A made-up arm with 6 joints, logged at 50 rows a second.
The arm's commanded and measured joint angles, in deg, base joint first. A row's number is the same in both.
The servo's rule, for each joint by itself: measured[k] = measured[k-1] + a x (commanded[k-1-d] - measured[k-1]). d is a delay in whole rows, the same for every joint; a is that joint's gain. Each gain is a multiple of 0.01, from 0.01 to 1. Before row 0 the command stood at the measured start. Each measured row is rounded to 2 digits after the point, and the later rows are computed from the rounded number. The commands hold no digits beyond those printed.
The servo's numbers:
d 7
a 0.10 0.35 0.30 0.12 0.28 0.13
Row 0, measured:
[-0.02, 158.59, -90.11, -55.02, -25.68, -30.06]
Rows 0 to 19, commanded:
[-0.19, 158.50, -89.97, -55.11, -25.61, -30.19]
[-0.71, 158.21, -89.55, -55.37, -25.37, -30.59]
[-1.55, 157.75, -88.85, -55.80, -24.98, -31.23]
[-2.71, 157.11, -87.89, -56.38, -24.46, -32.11]
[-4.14, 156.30, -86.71, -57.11, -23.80, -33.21]
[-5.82, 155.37, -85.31, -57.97, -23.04, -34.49]
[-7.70, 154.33, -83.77, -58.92, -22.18, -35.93]
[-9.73, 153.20, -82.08, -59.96, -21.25, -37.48]
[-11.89, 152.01, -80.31, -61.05, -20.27, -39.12]
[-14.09, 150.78, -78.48, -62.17, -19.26, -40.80]
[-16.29, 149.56, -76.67, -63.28, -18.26, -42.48]
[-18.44, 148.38, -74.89, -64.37, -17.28, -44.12]
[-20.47, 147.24, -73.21, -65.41, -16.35, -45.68]
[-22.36, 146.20, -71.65, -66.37, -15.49, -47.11]
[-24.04, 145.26, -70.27, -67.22, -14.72, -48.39]
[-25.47, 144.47, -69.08, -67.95, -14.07, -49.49]
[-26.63, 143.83, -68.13, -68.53, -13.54, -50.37]
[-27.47, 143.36, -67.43, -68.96, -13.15, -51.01]
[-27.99, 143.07, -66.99, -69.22, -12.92, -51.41]
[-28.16, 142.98, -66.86, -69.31, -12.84, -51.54]
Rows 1 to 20, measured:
[-0.02, 158.59, -90.11, -55.02, -25.68, -30.06]
[-0.02, 158.59, -90.11, -55.02, -25.68, -30.06]
[-0.02, 158.59, -90.11, -55.02, -25.68, -30.06]
[-0.02, 158.59, -90.11, -55.02, -25.68, -30.06]
[-0.02, 158.59, -90.11, -55.02, -25.68, -30.06]
[-0.02, 158.59, -90.11, -55.02, -25.68, -30.06]
[-0.02, 158.59, -90.11, -55.02, -25.68, -30.06]
[-0.04, 158.56, -90.07, -55.03, -25.66, -30.08]
[-0.11, 158.44, -89.91, -55.07, -25.58, -30.15]
[-0.25, 158.20, -89.59, -55.16, -25.41, -30.29]
[-0.50, 157.82, -89.08, -55.31, -25.14, -30.53]
[-0.86, 157.29, -88.37, -55.53, -24.76, -30.88]
[-1.36, 156.62, -87.45, -55.82, -24.28, -31.35]
[-1.99, 155.82, -86.35, -56.19, -23.69, -31.95]
[-2.76, 154.90, -85.07, -56.64, -23.01, -32.67]
[-3.67, 153.89, -83.64, -57.17, -22.24, -33.51]
[-4.71, 152.80, -82.09, -57.77, -21.41, -34.46]
[-5.87, 151.67, -80.46, -58.43, -20.53, -35.50]
[-7.13, 150.52, -78.79, -59.14, -19.62, -36.62]
[-8.46, 149.37, -77.12, -59.89, -18.70, -37.80]

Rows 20 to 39, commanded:
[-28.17, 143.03, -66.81, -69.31, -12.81, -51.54]
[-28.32, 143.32, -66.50, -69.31, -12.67, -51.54]
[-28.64, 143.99, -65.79, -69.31, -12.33, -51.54]
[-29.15, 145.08, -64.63, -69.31, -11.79, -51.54]
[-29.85, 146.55, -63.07, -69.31, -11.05, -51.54]
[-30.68, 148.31, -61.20, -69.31, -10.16, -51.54]
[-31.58, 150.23, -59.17, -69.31, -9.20, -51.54]
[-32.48, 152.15, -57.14, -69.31, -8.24, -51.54]
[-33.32, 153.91, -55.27, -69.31, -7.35, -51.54]
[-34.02, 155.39, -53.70, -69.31, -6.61, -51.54]
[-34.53, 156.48, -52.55, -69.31, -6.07, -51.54]
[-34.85, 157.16, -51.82, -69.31, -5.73, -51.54]
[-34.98, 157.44, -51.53, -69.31, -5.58, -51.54]
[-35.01, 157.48, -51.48, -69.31, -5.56, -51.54]
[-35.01, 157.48, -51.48, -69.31, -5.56, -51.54]
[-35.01, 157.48, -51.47, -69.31, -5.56, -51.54]
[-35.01, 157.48, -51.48, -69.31, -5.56, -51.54]
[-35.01, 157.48, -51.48, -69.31, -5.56, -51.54]
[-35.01, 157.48, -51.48, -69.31, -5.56, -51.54]
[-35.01, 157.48, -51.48, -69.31, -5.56, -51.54]
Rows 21 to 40, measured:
[-9.85, 148.26, -75.48, -60.67, -17.80, -39.01]
[-11.27, 147.21, -73.92, -61.46, -16.94, -40.23]
[-12.69, 146.25, -72.47, -62.24, -16.14, -41.43]
[-14.08, 145.40, -71.17, -62.99, -15.41, -42.59]
[-15.42, 144.69, -70.05, -63.71, -14.78, -43.68]
[-16.68, 144.12, -69.13, -64.37, -14.26, -44.68]
[-17.83, 143.72, -68.45, -64.96, -13.86, -45.57]
[-18.86, 143.48, -67.96, -65.48, -13.57, -46.35]
[-19.81, 143.42, -67.52, -65.94, -13.32, -47.02]
[-20.69, 143.62, -67.00, -66.34, -13.04, -47.61]
[-21.54, 144.13, -66.29, -66.70, -12.69, -48.12]
[-22.37, 144.98, -65.32, -67.01, -12.23, -48.56]
[-23.20, 146.15, -64.08, -67.29, -11.65, -48.95]
[-24.04, 147.58, -62.61, -67.53, -10.96, -49.29]
[-24.88, 149.18, -60.97, -67.74, -10.20, -49.58]
[-25.72, 150.84, -59.26, -67.93, -9.40, -49.83]
[-26.55, 152.43, -57.59, -68.10, -8.62, -50.05]
[-27.35, 153.85, -56.08, -68.25, -7.91, -50.24]
[-28.10, 155.01, -54.80, -68.38, -7.30, -50.41]
[-28.79, 155.86, -53.82, -68.49, -6.82, -50.56]

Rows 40 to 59, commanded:
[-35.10, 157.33, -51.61, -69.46, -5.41, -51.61]
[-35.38, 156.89, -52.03, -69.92, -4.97, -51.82]
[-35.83, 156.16, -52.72, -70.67, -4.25, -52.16]
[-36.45, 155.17, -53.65, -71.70, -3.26, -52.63]
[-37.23, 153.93, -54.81, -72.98, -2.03, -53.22]
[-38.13, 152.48, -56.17, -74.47, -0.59, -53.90]
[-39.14, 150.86, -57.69, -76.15, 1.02, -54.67]
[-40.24, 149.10, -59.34, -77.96, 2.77, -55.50]
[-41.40, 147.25, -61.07, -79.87, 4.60, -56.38]
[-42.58, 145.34, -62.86, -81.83, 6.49, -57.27]
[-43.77, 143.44, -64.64, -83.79, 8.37, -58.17]
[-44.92, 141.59, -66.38, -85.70, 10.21, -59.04]
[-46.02, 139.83, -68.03, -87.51, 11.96, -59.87]
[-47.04, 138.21, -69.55, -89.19, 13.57, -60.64]
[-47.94, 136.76, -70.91, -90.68, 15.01, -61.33]
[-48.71, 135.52, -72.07, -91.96, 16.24, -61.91]
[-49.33, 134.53, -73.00, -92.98, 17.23, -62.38]
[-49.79, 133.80, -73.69, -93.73, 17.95, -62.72]
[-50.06, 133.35, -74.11, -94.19, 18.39, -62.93]
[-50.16, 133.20, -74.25, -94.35, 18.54, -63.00]
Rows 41 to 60, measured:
[-29.41, 156.43, -53.12, -68.59, -6.47, -50.69]
[-29.97, 156.80, -52.63, -68.68, -6.22, -50.80]
[-30.47, 157.04, -52.28, -68.76, -6.04, -50.90]
[-30.92, 157.19, -52.04, -68.83, -5.91, -50.98]
[-31.33, 157.29, -51.87, -68.89, -5.81, -51.05]
[-31.70, 157.36, -51.75, -68.94, -5.74, -51.11]
[-32.03, 157.40, -51.67, -68.98, -5.69, -51.17]
[-32.34, 157.38, -51.65, -69.04, -5.61, -51.23]
[-32.64, 157.21, -51.76, -69.15, -5.43, -51.31]
[-32.96, 156.84, -52.05, -69.33, -5.10, -51.42]
[-33.31, 156.26, -52.53, -69.61, -4.58, -51.58]
[-33.70, 155.44, -53.21, -70.01, -3.87, -51.79]
[-34.14, 154.40, -54.10, -70.55, -2.95, -52.06]
[-34.64, 153.16, -55.18, -71.22, -1.84, -52.40]
[-35.20, 151.74, -56.43, -72.03, -0.55, -52.80]
[-35.82, 150.17, -57.82, -72.97, 0.89, -53.27]
[-36.50, 148.48, -59.33, -74.03, 2.46, -53.79]
[-37.23, 146.72, -60.92, -75.20, 4.11, -54.36]
[-38.00, 144.92, -62.56, -76.46, 5.82, -54.97]
[-38.80, 143.14, -64.20, -77.79, 7.54, -55.61]

